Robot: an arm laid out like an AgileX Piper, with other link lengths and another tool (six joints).
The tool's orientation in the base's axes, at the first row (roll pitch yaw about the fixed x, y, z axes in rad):
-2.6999 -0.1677 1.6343
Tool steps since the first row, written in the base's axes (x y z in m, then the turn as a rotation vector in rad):
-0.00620 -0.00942 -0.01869 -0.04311 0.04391 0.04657
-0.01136 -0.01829 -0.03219 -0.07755 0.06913 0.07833
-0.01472 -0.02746 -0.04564 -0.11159 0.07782 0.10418
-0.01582 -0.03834 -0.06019 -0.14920 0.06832 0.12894
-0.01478 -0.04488 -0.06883 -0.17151 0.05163 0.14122
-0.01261 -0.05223 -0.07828 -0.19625 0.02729 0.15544
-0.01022 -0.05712 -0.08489 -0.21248 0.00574 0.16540
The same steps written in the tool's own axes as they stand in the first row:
-0.01200 0.00110 0.01820 0.05368 -0.05268 -0.01728
-0.02266 0.00102 0.03139 0.08595 -0.09374 -0.02746
-0.03372 0.00249 0.04371 0.10095 -0.13408 -0.03458
-0.04678 0.00624 0.05582 0.09808 -0.17949 -0.04142
-0.05473 0.00997 0.06226 0.08511 -0.20684 -0.04469
-0.06367 0.01496 0.06883 0.06508 -0.23817 -0.04958
-0.06974 0.01926 0.07307 0.04655 -0.25971 -0.05404

